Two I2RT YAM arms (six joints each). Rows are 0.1 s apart.
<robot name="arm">
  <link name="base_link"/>
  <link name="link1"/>
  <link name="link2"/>
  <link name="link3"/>
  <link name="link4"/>
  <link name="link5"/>
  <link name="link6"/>
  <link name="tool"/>
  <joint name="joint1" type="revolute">
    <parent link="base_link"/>
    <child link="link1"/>
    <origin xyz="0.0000 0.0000 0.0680"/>
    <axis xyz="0 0 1"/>
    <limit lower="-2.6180" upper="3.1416"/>
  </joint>
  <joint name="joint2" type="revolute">
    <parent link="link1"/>
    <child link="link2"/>
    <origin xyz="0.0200 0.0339 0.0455"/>
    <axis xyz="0 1 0"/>
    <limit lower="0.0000" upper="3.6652"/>
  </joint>
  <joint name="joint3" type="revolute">
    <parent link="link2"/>
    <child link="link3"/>
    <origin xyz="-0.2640 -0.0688 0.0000"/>
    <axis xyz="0 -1 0"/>
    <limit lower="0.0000" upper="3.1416"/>
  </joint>
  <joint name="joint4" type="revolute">
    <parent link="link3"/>
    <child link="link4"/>
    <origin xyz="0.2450 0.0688 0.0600"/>
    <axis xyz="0 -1 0"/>
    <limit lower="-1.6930" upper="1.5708"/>
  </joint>
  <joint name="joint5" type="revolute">
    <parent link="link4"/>
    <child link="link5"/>
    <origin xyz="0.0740 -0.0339 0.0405"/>
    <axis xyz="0 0 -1"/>
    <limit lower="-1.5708" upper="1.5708"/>
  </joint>
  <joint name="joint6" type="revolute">
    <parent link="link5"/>
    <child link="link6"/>
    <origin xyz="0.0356 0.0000 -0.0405"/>
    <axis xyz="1 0 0"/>
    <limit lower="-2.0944" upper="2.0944"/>
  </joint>
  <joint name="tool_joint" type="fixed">
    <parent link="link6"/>
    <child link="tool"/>
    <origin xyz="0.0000 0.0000 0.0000" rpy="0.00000 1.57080 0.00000"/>
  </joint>
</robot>
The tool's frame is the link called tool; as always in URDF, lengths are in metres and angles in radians.
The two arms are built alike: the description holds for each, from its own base.
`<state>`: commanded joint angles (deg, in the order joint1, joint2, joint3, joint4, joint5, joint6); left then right.
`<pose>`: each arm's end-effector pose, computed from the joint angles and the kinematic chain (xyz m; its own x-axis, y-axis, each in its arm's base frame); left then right.
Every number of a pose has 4 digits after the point.
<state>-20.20 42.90 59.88 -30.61 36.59 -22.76 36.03 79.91 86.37 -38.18 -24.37 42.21</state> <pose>0.1270 -0.0693 0.3980 -0.5215 -0.1391 -0.8418 0.6714 0.5419 -0.5055 0.2348 0.1889 0.4046 -0.8656 0.1271 -0.4843 -0.3214 0.6005 0.7322</pose>
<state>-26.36 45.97 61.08 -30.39 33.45 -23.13 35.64 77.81 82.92 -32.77 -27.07 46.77</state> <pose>0.1324 -0.0875 0.3978 -0.5498 -0.0933 -0.8300 0.6861 0.5164 -0.5125 0.2316 0.1860 0.4041 -0.8751 0.1709 -0.4527 -0.3049 0.5319 0.7900</pose>
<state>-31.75 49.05 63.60 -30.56 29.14 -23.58 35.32 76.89 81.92 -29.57 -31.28 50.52</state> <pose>0.1355 -0.1042 0.4035 -0.5580 -0.0656 -0.8272 0.6922 0.5130 -0.5076 0.2291 0.1850 0.4085 -0.8943 0.1748 -0.4119 -0.2976 0.4551 0.8392</pose>
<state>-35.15 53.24 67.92 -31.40 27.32 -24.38 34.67 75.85 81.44 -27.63 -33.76 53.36</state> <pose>0.1418 -0.1198 0.4147 -0.5738 -0.0445 -0.8178 0.6961 0.4995 -0.5156 0.2268 0.1809 0.4142 -0.9036 0.1861 -0.3858 -0.2874 0.4045 0.8682</pose>
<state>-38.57 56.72 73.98 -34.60 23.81 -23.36 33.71 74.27 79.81 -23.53 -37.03 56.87</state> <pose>0.1420 -0.1316 0.4324 -0.5596 -0.0178 -0.8286 0.7079 0.5098 -0.4889 0.2243 0.1754 0.4194 -0.9105 0.1962 -0.3641 -0.2874 0.3328 0.8981</pose>
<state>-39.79 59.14 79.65 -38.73 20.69 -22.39 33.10 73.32 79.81 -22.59 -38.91 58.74</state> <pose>0.1418 -0.1344 0.4486 -0.5484 -0.0070 -0.8362 0.7005 0.5423 -0.4640 0.2212 0.1709 0.4255 -0.9159 0.1969 -0.3497 -0.2843 0.2967 0.9117</pose>
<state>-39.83 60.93 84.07 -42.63 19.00 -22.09 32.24 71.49 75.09 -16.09 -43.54 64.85</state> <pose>0.1423 -0.1338 0.4598 -0.5538 -0.0011 -0.8326 0.6832 0.5710 -0.4552 0.2190 0.1671 0.4175 -0.9427 0.1812 -0.2801 -0.2405 0.2125 0.9471</pose>
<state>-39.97 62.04 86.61 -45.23 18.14 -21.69 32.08 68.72 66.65 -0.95 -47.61 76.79</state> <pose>0.1423 -0.1338 0.4651 -0.5594 0.0106 -0.8288 0.6748 0.5866 -0.4479 0.2140 0.1652 0.4054 -0.9672 0.1684 -0.1903 -0.1812 0.0683 0.9811</pose>
